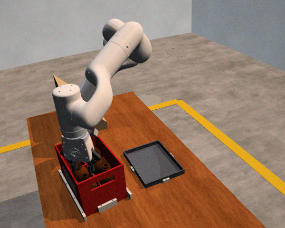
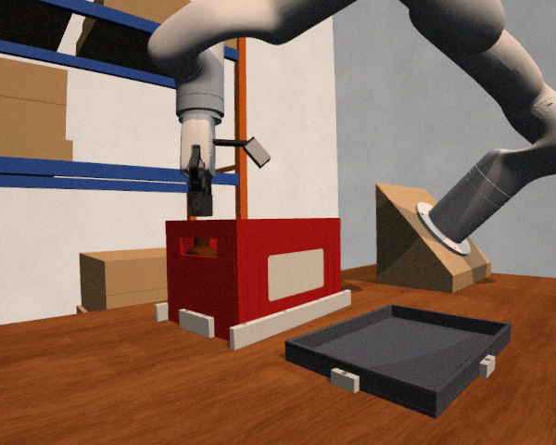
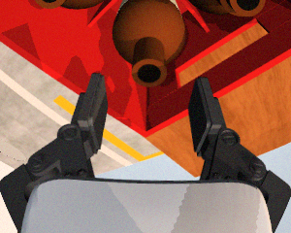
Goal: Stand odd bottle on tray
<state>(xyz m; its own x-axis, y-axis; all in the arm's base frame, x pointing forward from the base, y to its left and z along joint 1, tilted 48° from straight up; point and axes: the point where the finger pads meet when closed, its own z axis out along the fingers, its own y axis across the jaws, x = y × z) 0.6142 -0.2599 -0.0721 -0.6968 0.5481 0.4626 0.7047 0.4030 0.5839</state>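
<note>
Right now my hand is 110 mm above the brown bottle. Round my hand: red crate: 110 mm below, 90 mm behind, 50 mm to the left; then dark grey tray: 330 mm to the left, 190 mm below, 60 mm behind.
</note>
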